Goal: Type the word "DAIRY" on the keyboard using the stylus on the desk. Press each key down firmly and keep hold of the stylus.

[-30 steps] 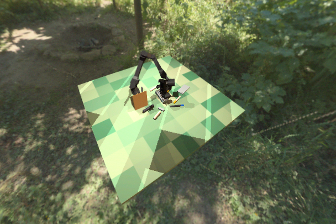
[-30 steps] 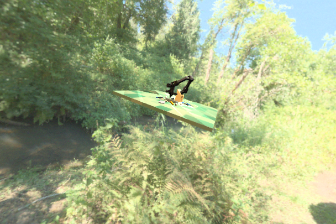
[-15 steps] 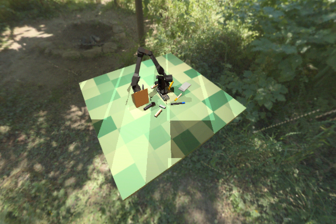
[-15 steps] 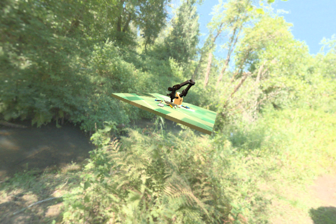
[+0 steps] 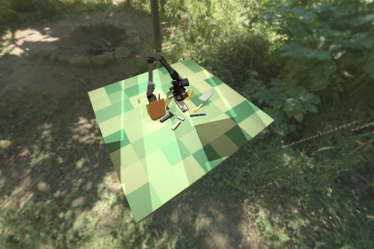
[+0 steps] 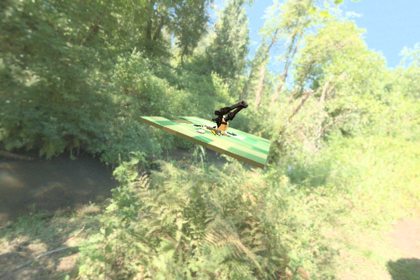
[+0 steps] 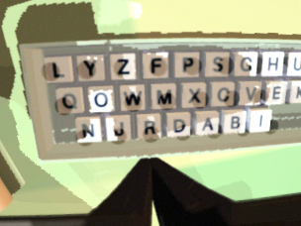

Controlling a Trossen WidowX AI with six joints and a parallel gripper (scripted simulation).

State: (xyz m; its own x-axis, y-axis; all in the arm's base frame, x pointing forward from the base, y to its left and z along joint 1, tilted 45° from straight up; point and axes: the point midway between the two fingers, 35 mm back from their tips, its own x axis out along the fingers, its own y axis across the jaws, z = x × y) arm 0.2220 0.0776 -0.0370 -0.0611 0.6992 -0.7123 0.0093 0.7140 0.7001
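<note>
Now: the blue stylus 19 cm behind my gripper tip, 14 cm to the left of it and 3 cm below it. Also, from my gripper tip: grey pad 30 cm ahead, 4 cm to the right, 4 cm below; then yellow pen 17 cm ahead, 4 cm to the left, 3 cm below; then dark cylinder 16 cm behind, 12 cm to the right, 3 cm below.
</note>
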